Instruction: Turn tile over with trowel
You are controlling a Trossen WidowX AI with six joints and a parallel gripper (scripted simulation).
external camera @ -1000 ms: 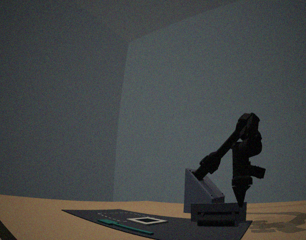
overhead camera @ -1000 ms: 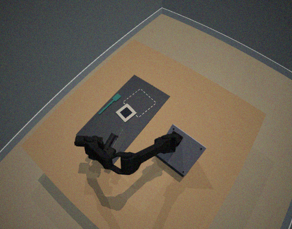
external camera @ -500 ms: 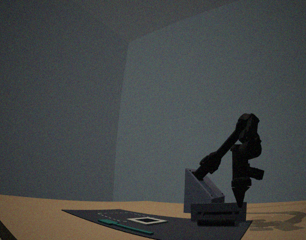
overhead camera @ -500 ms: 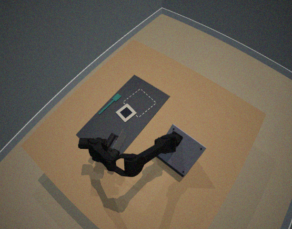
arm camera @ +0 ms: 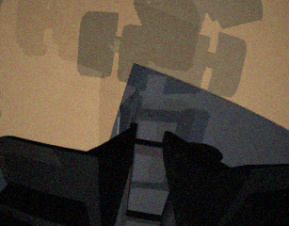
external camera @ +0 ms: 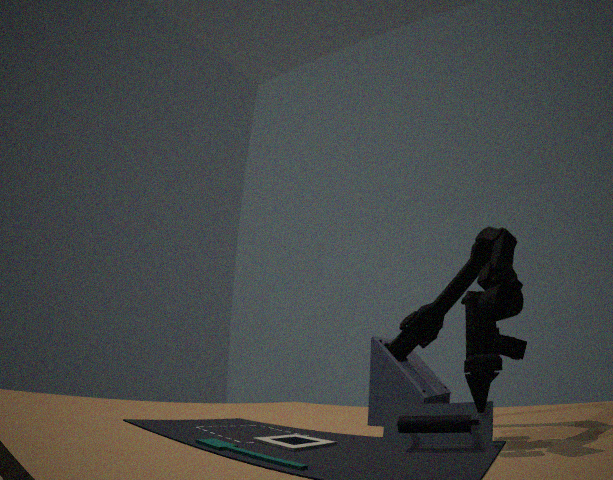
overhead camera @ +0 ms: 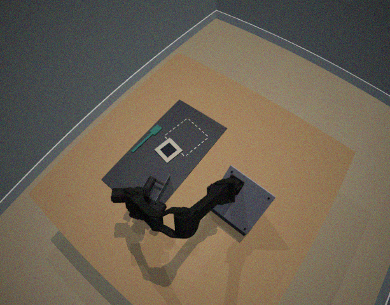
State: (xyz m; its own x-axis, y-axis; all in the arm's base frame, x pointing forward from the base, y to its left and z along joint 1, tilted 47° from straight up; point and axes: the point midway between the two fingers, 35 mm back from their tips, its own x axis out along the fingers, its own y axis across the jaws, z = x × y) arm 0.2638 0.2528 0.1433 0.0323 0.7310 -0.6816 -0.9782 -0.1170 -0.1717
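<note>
Now: gripper tip 3 cm short of the float tool, 5 cm to the left of it and 2 cm above it. The rest, counted from my gripper tip: tile 14 cm ahead, 30 cm to the right, 6 cm below; then dark mat 14 cm ahead, 28 cm to the right, 8 cm below.
</note>
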